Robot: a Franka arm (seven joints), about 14 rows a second.
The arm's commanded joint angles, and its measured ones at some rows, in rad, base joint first. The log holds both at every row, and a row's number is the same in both.
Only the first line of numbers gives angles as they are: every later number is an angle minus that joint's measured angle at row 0.
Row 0, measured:
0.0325 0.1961 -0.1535 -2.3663 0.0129 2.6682 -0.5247
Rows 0 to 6, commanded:
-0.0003 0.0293 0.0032 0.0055 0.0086 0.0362 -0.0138
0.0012 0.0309 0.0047 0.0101 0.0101 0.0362 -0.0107
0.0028 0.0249 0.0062 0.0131 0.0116 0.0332 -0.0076
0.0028 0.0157 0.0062 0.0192 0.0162 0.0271 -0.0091
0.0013 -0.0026 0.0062 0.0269 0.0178 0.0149 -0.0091
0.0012 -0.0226 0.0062 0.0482 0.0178 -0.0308 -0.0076
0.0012 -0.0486 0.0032 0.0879 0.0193 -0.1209 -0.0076
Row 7, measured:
0.0012 0.0121 0.0050 0.0393 0.0014 -0.0043 0.0005
